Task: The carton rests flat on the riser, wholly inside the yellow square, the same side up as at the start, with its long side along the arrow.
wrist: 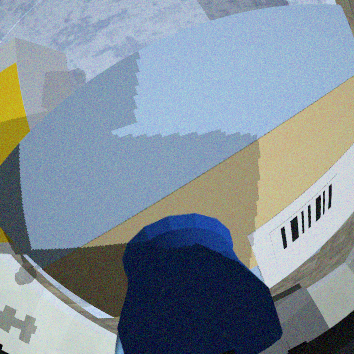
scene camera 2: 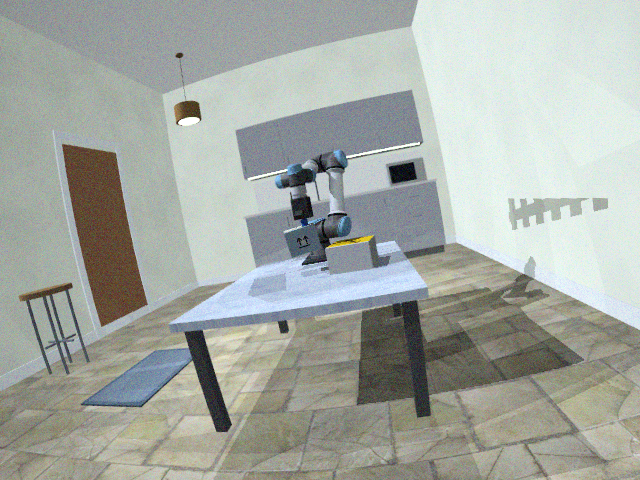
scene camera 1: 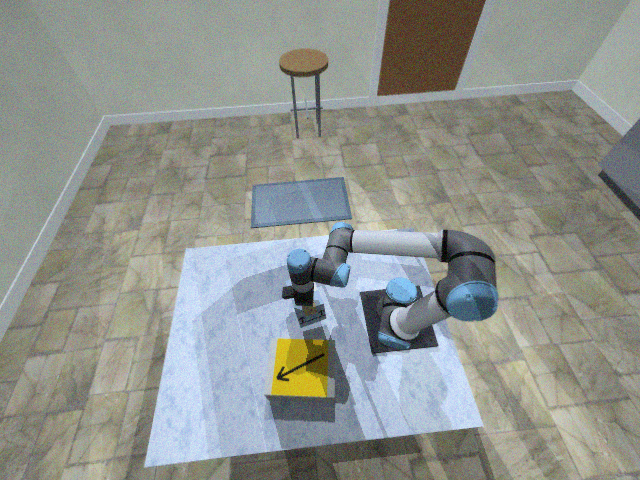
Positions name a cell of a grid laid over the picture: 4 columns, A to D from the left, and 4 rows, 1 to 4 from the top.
Labels:
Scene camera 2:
carton: B3, held by the suction cup
riser: C3, on the table

